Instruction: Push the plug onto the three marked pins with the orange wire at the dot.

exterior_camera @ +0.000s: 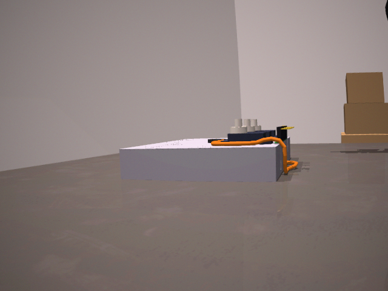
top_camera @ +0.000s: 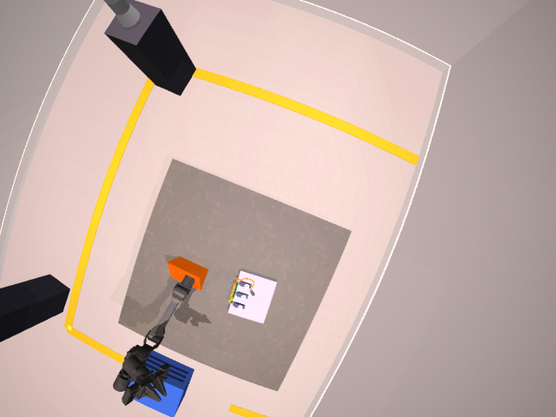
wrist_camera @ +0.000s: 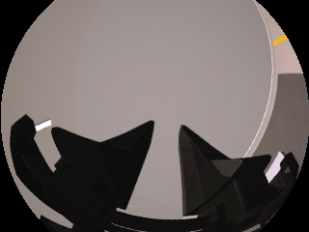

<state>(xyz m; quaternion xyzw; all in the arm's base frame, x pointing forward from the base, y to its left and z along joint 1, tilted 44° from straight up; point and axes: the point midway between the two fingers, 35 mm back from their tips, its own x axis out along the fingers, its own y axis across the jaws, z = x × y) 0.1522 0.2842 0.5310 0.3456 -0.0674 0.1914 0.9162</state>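
Right now my gripper tip is 6 cm short of the yellow band, 15 cm to the right of it and 61 cm above it. Also, from my gripper tip: printed holder 21 cm ahead, 21 cm to the left, 66 cm below.
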